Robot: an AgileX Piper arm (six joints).
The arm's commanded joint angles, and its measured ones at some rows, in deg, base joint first. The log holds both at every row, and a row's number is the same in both.
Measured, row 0: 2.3 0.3 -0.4 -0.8 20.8 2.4
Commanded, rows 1 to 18: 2.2 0.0 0.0 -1.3 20.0 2.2; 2.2 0.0 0.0 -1.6 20.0 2.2; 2.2 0.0 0.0 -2.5 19.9 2.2; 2.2 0.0 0.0 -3.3 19.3 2.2; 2.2 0.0 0.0 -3.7 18.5 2.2; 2.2 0.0 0.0 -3.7 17.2 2.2; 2.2 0.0 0.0 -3.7 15.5 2.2; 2.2 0.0 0.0 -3.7 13.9 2.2; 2.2 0.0 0.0 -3.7 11.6 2.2; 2.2 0.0 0.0 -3.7 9.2 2.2; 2.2 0.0 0.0 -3.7 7.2 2.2; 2.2 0.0 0.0 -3.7 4.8 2.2; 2.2 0.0 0.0 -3.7 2.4 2.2; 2.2 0.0 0.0 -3.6 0.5 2.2; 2.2 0.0 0.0 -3.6 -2.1 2.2; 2.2 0.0 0.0 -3.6 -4.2 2.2; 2.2 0.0 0.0 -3.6 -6.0 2.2; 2.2 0.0 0.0 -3.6 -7.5 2.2
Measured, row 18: 2.3 0.3 -0.4 -3.2 0.7 2.4
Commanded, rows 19 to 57: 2.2 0.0 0.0 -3.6 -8.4 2.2; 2.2 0.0 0.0 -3.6 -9.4 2.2; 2.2 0.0 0.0 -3.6 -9.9 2.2; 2.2 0.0 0.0 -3.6 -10.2 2.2; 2.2 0.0 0.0 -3.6 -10.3 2.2; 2.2 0.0 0.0 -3.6 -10.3 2.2; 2.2 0.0 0.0 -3.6 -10.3 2.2; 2.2 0.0 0.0 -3.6 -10.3 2.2; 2.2 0.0 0.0 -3.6 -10.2 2.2; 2.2 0.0 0.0 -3.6 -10.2 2.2; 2.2 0.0 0.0 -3.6 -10.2 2.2; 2.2 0.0 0.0 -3.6 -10.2 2.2; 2.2 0.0 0.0 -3.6 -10.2 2.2; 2.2 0.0 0.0 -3.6 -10.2 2.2; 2.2 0.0 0.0 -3.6 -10.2 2.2; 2.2 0.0 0.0 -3.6 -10.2 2.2; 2.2 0.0 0.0 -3.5 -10.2 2.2; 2.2 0.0 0.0 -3.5 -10.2 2.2; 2.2 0.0 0.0 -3.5 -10.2 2.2; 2.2 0.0 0.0 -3.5 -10.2 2.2; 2.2 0.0 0.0 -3.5 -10.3 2.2; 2.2 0.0 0.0 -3.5 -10.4 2.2; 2.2 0.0 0.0 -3.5 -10.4 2.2; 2.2 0.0 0.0 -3.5 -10.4 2.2; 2.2 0.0 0.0 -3.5 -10.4 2.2; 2.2 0.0 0.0 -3.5 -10.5 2.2; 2.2 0.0 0.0 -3.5 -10.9 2.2; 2.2 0.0 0.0 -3.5 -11.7 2.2; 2.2 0.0 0.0 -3.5 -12.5 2.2; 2.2 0.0 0.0 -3.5 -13.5 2.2; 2.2 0.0 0.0 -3.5 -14.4 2.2; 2.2 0.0 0.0 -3.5 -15.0 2.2; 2.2 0.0 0.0 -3.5 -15.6 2.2; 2.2 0.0 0.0 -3.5 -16.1 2.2; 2.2 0.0 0.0 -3.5 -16.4 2.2; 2.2 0.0 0.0 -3.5 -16.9 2.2; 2.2 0.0 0.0 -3.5 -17.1 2.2; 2.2 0.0 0.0 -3.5 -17.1 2.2; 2.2 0.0 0.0 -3.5 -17.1 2.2
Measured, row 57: 2.3 0.3 -0.4 -3.3 -15.8 2.4
